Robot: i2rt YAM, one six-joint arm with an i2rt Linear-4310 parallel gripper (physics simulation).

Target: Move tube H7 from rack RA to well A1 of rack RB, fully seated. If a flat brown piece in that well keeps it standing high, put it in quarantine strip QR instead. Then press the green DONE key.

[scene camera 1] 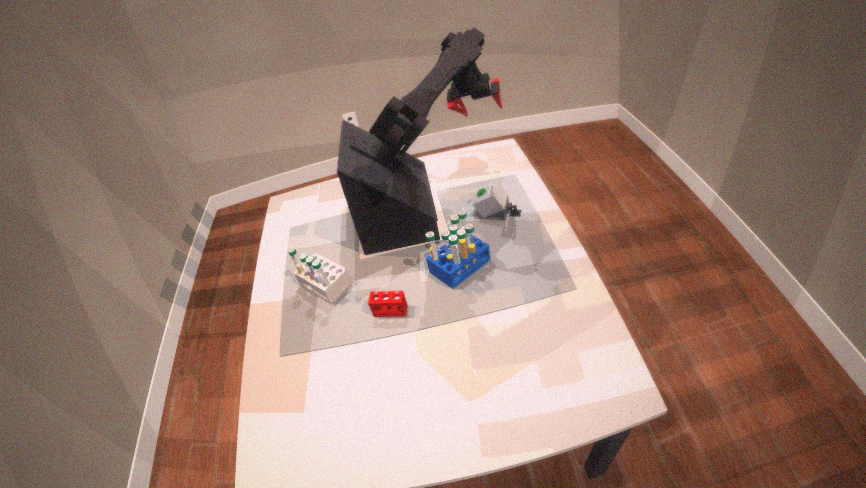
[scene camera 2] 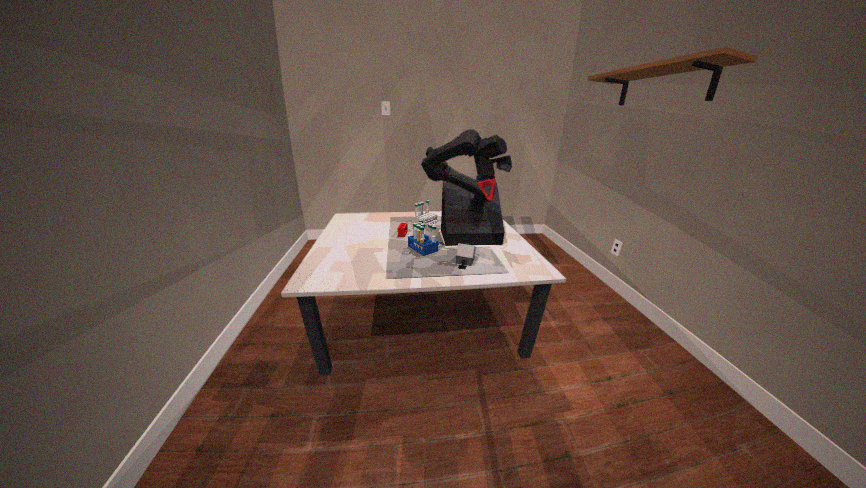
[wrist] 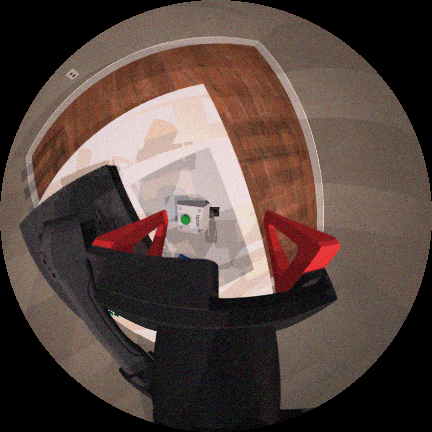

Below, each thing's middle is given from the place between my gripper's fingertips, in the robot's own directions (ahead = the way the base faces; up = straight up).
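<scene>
Grey device with green button point(scene camera 1: 491, 201): my gripper is now 24 cm above it, 7 cm short of it and 1 cm to the left of it.
</scene>
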